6 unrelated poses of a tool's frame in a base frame.
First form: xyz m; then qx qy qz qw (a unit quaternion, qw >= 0).
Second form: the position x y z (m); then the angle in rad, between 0 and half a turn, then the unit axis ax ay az. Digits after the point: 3 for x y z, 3 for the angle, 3 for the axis.
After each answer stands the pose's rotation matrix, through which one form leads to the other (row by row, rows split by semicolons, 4 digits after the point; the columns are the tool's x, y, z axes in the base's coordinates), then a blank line. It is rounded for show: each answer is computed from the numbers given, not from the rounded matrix.
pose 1, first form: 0.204, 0.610, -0.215, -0.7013, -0.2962, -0.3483, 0.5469
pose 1, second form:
0.204, 0.610, -0.215, 1.984, -0.838, -0.354, -0.416
0.5819 0.7964 0.1645; 0.0345 -0.2263 0.9734; 0.8125 -0.5608 -0.1591

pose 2, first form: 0.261, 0.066, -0.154, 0.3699, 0.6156, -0.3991, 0.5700
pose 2, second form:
0.261, 0.066, -0.154, 1.929, 0.450, 0.749, -0.486
-0.0765 0.9104 0.4065; 0.0004 0.4078 -0.9131; -0.9971 -0.0697 -0.0316

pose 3, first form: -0.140, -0.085, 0.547, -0.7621, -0.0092, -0.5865, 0.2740
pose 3, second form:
-0.140, -0.085, 0.547, 2.586, -0.792, -0.010, -0.610
0.3118 0.3354 0.8890; -0.3074 -0.8497 0.4284; 0.8990 -0.4069 -0.1618

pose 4, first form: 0.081, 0.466, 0.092, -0.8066, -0.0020, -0.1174, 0.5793
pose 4, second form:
0.081, 0.466, 0.092, 1.906, -0.990, -0.002, -0.144
0.9724 0.1392 0.1871; -0.1328 -0.3288 0.9350; 0.1917 -0.9341 -0.3012

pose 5, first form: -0.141, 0.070, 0.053, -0.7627, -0.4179, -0.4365, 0.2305
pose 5, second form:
-0.141, 0.070, 0.053, 2.676, -0.784, -0.429, -0.449
0.2697 0.8387 0.4732; 0.4362 -0.5445 0.7164; 0.8585 0.0132 -0.5127

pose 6, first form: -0.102, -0.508, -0.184, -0.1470, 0.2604, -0.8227, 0.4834
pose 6, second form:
-0.102, -0.508, -0.184, 2.132, -0.168, 0.297, -0.940
-0.4894 0.7189 0.4937; -0.8720 -0.3970 -0.2864; -0.0099 -0.5706 0.8212

